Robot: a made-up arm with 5 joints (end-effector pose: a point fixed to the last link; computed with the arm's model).
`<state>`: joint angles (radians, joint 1 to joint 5).
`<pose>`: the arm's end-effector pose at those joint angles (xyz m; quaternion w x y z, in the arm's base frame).
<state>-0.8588 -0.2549 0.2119 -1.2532 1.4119</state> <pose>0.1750 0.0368 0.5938 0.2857 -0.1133 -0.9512 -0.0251</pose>
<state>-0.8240 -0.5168 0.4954 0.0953 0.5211</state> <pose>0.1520 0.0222 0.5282 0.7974 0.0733 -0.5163 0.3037</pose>
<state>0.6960 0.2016 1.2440 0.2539 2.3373</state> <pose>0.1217 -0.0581 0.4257 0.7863 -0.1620 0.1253 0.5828</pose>
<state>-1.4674 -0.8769 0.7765 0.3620 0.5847</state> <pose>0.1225 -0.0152 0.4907 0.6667 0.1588 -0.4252 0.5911</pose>
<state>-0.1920 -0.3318 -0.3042 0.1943 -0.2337</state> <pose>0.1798 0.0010 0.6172 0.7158 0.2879 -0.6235 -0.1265</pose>
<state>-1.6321 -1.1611 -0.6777 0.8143 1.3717</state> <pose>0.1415 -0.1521 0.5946 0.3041 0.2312 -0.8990 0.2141</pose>
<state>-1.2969 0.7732 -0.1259 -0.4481 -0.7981</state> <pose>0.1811 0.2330 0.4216 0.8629 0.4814 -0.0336 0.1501</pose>
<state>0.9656 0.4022 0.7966 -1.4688 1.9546</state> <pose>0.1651 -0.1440 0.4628 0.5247 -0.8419 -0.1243 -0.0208</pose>
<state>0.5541 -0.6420 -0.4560 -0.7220 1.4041</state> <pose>0.0464 0.0018 0.6563 0.0440 0.6595 0.7027 0.2632</pose>
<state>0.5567 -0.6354 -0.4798 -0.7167 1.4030</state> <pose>0.0459 0.0023 0.6578 0.0498 0.6586 0.7028 0.2642</pose>
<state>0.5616 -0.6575 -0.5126 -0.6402 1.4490</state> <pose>0.0398 0.0060 0.6584 0.0451 0.6779 0.6838 0.2663</pose>
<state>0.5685 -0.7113 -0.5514 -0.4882 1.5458</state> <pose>0.0276 0.0133 0.6571 0.0285 0.7177 0.6426 0.2669</pose>
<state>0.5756 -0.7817 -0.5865 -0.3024 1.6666</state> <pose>0.0129 0.0223 0.6531 0.0060 0.7649 0.5884 0.2619</pose>
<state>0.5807 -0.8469 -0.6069 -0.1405 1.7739</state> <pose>0.0004 0.0302 0.6475 0.0151 -0.8042 -0.5382 -0.2518</pose>
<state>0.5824 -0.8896 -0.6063 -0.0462 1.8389</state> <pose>-0.0065 0.0345 0.6428 0.0299 -0.8267 -0.5070 -0.2422</pose>
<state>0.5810 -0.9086 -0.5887 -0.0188 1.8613</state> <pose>-0.0082 0.0353 0.6401 0.0386 -0.8344 -0.4963 -0.2367</pose>
